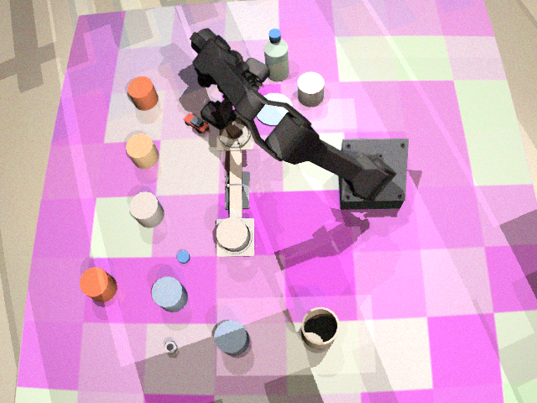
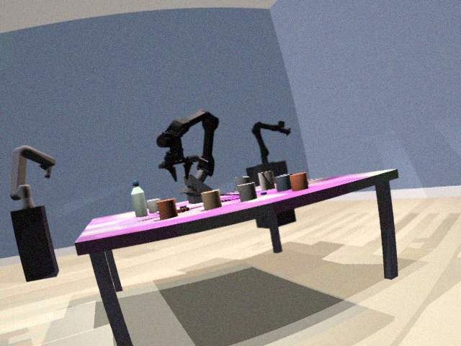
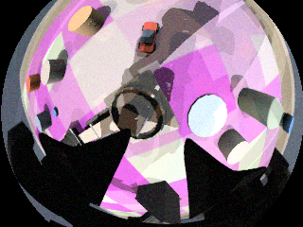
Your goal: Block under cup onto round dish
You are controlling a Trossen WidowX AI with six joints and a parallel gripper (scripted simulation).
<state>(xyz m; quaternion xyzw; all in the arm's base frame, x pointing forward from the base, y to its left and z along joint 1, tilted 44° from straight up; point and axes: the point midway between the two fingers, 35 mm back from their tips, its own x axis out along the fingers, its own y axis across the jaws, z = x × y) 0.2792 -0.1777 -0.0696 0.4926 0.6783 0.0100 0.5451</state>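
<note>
The white round dish is 130 mm below my gripper tip, 80 mm to the right of it and 80 mm behind it. The rest, counted from my gripper tip: bottle: 200 mm to the right, 100 mm behind, 20 mm below; then small red thing: 130 mm ahead, 120 mm below, 60 mm to the right; then balance: 150 mm to the left, 90 mm below, 30 mm ahead.
</note>
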